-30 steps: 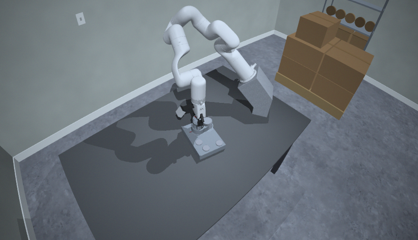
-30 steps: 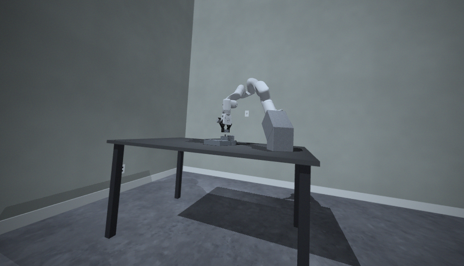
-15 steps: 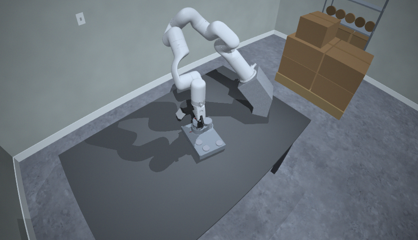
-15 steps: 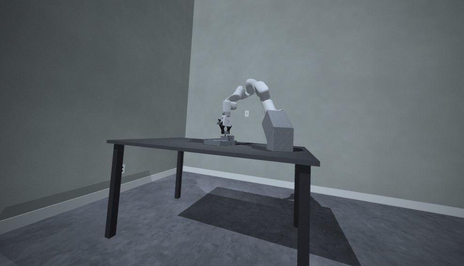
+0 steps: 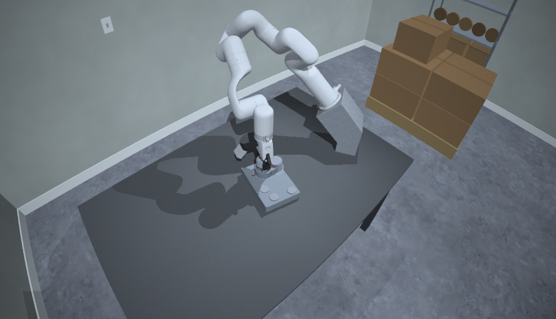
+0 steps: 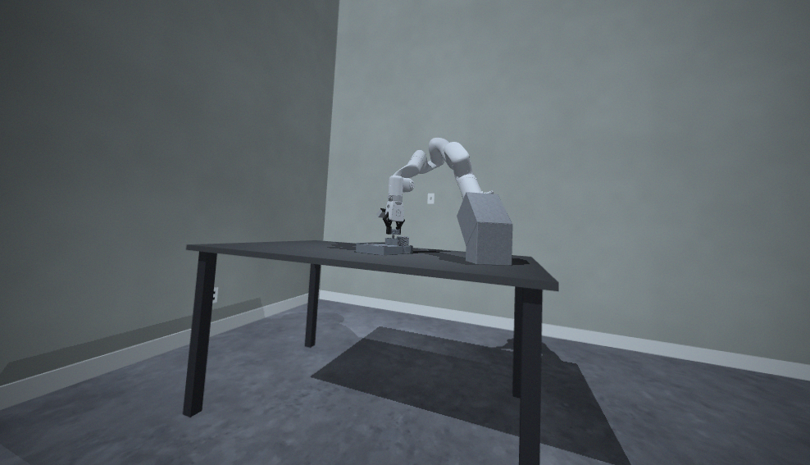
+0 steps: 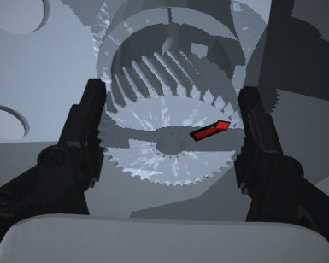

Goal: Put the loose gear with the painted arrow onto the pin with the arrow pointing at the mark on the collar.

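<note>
The grey toothed gear lies right at my hand.
</note>
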